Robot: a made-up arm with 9 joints. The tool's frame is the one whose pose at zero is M. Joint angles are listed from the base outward.
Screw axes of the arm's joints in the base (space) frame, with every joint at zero. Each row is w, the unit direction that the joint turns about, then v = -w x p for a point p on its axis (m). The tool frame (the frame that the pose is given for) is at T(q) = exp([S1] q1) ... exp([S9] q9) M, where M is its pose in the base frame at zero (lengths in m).
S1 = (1, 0, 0, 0.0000, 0.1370, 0.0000)
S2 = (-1, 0, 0, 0.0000, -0.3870, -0.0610)
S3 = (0, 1, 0, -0.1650, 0.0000, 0.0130)
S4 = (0, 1, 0, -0.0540, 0.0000, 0.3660)
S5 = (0, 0, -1, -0.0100, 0.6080, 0.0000)
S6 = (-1, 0, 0, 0.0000, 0.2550, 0.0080)
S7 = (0, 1, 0, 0.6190, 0.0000, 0.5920)
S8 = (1, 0, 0, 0.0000, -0.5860, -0.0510)
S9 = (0, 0, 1, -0.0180, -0.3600, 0.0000)
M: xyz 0.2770 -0.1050 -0.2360 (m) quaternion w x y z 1 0 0 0
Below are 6 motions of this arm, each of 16 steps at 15 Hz.
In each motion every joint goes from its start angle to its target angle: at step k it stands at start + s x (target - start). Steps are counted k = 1, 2, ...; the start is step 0. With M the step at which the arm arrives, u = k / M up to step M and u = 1 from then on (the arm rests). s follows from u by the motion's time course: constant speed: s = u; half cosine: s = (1 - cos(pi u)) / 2; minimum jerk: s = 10 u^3 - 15 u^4 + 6 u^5.
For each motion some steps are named. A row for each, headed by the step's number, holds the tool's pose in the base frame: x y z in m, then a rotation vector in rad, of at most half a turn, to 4 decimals.
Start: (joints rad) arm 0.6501 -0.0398 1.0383 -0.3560 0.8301 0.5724 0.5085 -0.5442 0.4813
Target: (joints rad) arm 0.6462 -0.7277 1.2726 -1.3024 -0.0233 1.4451 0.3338 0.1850 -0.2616
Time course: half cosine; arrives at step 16
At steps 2, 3, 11, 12, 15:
2: 0.1930 0.5635 -0.2884 -0.1729 1.5960 0.4630
3: 0.1912 0.5750 -0.2518 -0.1850 1.5313 0.4572
11: 0.0841 0.5789 0.1910 -0.0573 0.5699 -0.0417
12: 0.0684 0.5697 0.2229 -0.0148 0.4789 -0.1334
15: 0.0410 0.5526 0.2728 0.0707 0.3255 -0.3117

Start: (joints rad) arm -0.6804 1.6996 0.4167 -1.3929 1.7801 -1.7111 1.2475 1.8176 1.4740
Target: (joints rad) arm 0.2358 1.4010 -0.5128 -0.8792 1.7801 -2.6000 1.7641 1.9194 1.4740
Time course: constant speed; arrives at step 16
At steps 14, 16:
14: 0.8126 0.2621 0.2290 -1.8281 -0.5599 -1.7476
16: 0.7552 0.3015 0.2993 -1.6150 -0.6084 -1.7618

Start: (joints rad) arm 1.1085 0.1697 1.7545 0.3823 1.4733 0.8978 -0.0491 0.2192 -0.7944
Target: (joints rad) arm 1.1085 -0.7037 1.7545 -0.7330 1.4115 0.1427 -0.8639 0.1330 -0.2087
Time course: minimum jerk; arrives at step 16
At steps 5, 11, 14, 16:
5: -0.4542 0.4153 0.3958 -1.3109 1.0823 0.0536
11: -0.7168 0.4015 0.7919 0.2513 0.8635 -0.3242
14: -0.7444 0.4598 0.9130 0.5495 0.7482 -0.4796
16: -0.7444 0.4659 0.9266 0.5756 0.7369 -0.4967

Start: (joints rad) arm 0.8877 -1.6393 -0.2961 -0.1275 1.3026 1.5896 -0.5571 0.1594 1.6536
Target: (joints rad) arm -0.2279 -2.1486 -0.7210 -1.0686 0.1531 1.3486 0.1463 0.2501 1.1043
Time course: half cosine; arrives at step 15
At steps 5, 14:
5: 0.4792 -0.1815 0.6905 1.4453 -0.1949 0.6634
14: 0.4326 -0.0354 0.4210 0.7035 -0.3099 -0.7660

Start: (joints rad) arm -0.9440 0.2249 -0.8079 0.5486 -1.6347 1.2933 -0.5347 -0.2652 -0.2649
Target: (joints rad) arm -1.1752 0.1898 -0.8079 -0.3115 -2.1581 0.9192 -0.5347 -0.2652 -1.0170
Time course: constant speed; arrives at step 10
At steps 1, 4, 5, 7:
1: 0.9167 -0.2093 0.6269 -1.1332 -1.0007 2.4105
4: 1.0279 -0.0211 0.6515 -0.8699 -1.0037 2.5060
5: 1.0527 0.0504 0.6553 -0.7933 -0.9789 2.5371
7: 1.0811 0.2015 0.6553 -0.6655 -0.8981 2.5948

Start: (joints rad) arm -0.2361 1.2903 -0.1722 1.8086 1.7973 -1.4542 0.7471 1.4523 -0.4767
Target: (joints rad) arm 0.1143 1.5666 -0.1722 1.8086 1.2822 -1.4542 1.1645 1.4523 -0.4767
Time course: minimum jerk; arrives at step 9
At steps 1, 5, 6, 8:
1: -0.2879 -0.6292 0.0351 0.6108 -1.5012 -1.0500
5: -0.2716 -0.5284 0.0395 1.0594 -1.2369 -1.5002
6: -0.2675 -0.5082 0.0546 1.1969 -1.1290 -1.6353
8: -0.2639 -0.4951 0.0749 1.3400 -1.0008 -1.7741

